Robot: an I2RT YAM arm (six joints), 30 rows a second.
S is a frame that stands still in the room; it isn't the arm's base.
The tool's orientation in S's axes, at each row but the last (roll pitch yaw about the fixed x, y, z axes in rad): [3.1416, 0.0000, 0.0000]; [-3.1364, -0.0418, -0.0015]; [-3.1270, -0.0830, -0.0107]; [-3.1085, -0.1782, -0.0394]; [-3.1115, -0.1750, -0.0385]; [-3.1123, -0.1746, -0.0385]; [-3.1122, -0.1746, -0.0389]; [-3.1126, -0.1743, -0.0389]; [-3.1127, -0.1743, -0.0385]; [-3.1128, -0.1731, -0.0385]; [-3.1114, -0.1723, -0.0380]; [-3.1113, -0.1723, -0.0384]
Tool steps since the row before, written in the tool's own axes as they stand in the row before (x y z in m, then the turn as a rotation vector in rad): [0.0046, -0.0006, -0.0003, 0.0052, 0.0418, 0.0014]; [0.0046, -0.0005, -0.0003, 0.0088, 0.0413, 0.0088]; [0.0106, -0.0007, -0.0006, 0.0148, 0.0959, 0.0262]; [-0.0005, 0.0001, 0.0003, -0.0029, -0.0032, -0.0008]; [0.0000, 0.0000, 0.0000, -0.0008, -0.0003, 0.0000]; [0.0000, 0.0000, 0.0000, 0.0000, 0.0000, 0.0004]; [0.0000, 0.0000, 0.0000, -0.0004, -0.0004, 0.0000]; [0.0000, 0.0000, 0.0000, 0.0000, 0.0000, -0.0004]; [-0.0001, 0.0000, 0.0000, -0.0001, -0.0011, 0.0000]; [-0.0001, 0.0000, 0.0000, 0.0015, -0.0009, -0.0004]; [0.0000, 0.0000, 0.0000, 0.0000, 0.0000, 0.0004]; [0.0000, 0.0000, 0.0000, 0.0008, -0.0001, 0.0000]
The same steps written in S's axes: [0.0046, 0.0006, 0.0003, 0.0052, -0.0418, -0.0014]; [0.0046, 0.0005, 0.0005, 0.0091, -0.0413, -0.0086]; [0.0105, 0.0006, 0.0015, 0.0160, -0.0957, -0.0263]; [-0.0004, -0.0001, -0.0004, -0.0029, 0.0033, 0.0004]; [0.0000, 0.0000, 0.0000, -0.0008, 0.0003, -0.0001]; [0.0000, 0.0000, 0.0000, 0.0001, 0.0000, -0.0004]; [0.0000, 0.0000, 0.0000, -0.0004, 0.0004, -0.0001]; [0.0000, 0.0000, 0.0000, -0.0001, 0.0000, 0.0004]; [-0.0001, 0.0000, 0.0000, -0.0001, 0.0011, 0.0000]; [-0.0001, 0.0000, 0.0000, 0.0014, 0.0008, 0.0007]; [0.0000, 0.0000, 0.0000, 0.0001, 0.0000, -0.0004]; [0.0000, 0.0000, 0.0000, 0.0008, 0.0001, 0.0001]
